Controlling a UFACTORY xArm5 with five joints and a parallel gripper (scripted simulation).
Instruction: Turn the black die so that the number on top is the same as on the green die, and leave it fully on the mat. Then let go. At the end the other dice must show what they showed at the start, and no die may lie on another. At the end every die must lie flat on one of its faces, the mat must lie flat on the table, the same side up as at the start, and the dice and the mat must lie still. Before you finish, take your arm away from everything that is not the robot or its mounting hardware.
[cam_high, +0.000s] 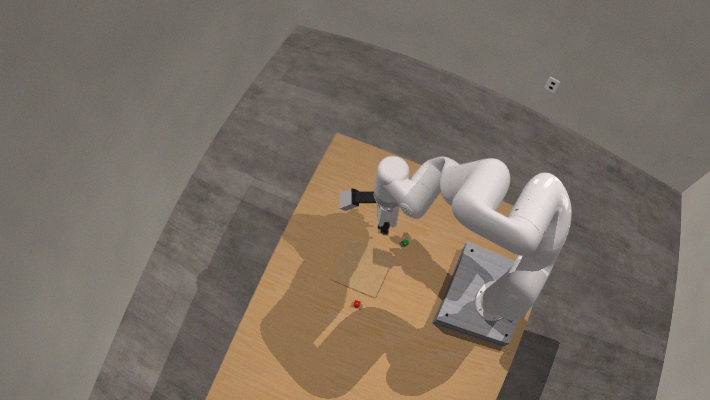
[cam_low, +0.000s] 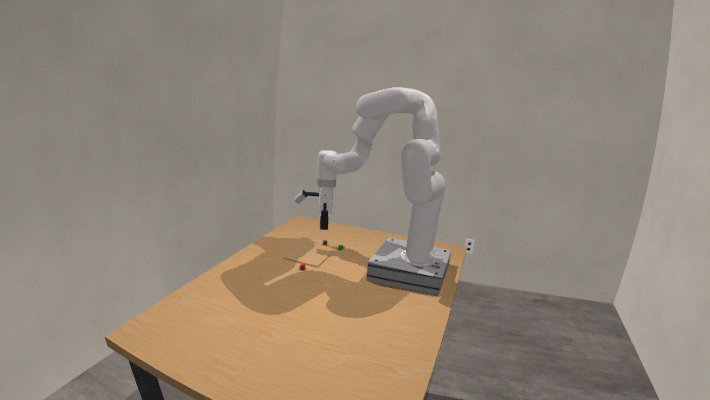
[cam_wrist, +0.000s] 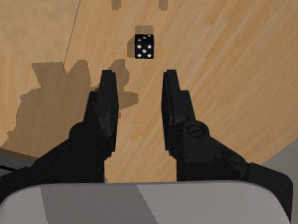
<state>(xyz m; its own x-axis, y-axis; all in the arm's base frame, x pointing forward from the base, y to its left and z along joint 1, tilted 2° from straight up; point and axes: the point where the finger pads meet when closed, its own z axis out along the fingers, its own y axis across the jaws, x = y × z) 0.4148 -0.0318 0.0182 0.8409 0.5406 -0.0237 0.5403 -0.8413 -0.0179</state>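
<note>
Now: the black die 9 cm below my hand. Round my hand: tan mat: 13 cm to the left, 9 cm below, 2 cm behind; then red die: 23 cm to the left, 9 cm below, 6 cm behind; then green die: 9 cm below, 8 cm behind, 1 cm to the right.
</note>
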